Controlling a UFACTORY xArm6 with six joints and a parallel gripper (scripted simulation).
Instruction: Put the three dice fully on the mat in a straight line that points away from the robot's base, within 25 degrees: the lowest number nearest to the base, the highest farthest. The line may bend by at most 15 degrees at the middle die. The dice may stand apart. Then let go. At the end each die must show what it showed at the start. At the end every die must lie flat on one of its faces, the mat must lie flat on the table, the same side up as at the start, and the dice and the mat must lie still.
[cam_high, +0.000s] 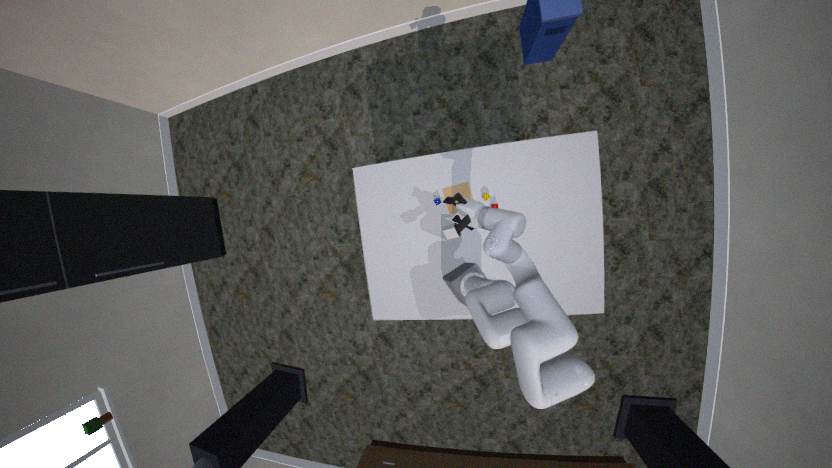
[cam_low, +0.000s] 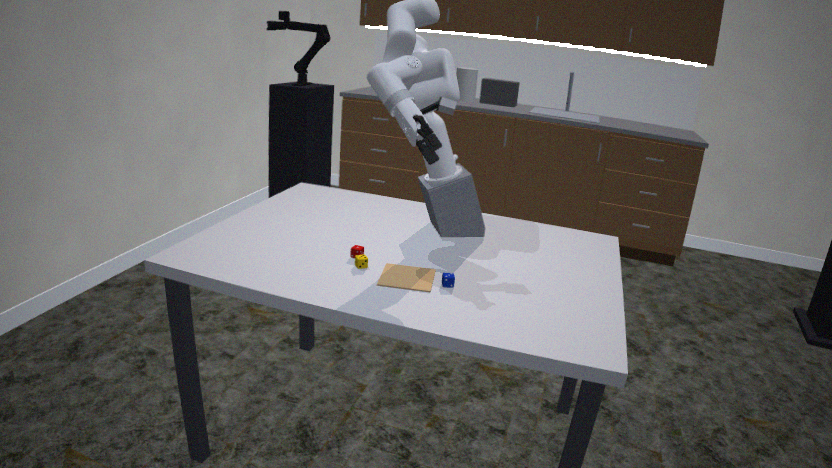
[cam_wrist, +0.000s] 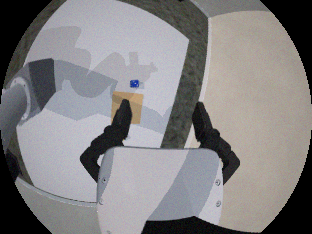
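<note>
Now: the red die 320 mm below my hand, 200 mm to the right of it and 10 mm ahead of it. Round my hand: yellow die 320 mm below, 160 mm to the right, 70 mm ahead; blue die 320 mm below, 90 mm to the left, 40 mm ahead; tan mat 330 mm below, 60 mm ahead, 20 mm to the right.
</note>
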